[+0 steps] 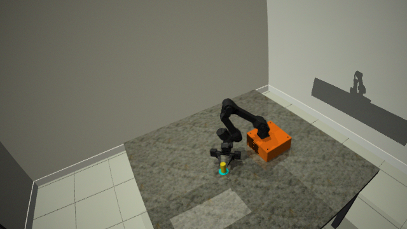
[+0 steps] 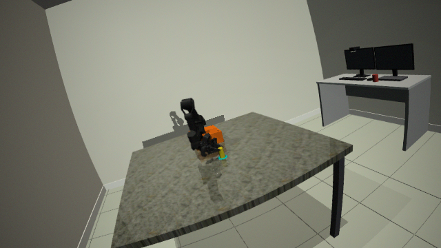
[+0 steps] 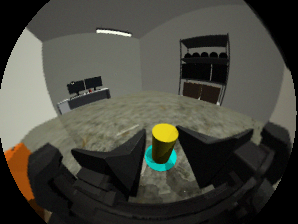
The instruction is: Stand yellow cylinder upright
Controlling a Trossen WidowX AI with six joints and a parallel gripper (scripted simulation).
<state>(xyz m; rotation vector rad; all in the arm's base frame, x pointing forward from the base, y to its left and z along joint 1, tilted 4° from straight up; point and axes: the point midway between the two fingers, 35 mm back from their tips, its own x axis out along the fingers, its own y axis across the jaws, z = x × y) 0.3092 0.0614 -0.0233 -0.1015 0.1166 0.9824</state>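
Right now the yellow tall cylinder is 1 cm to the right of my gripper tip and 3 cm below it. Also, from my gripper tip: cyan circle: 1 cm to the right, 6 cm below.
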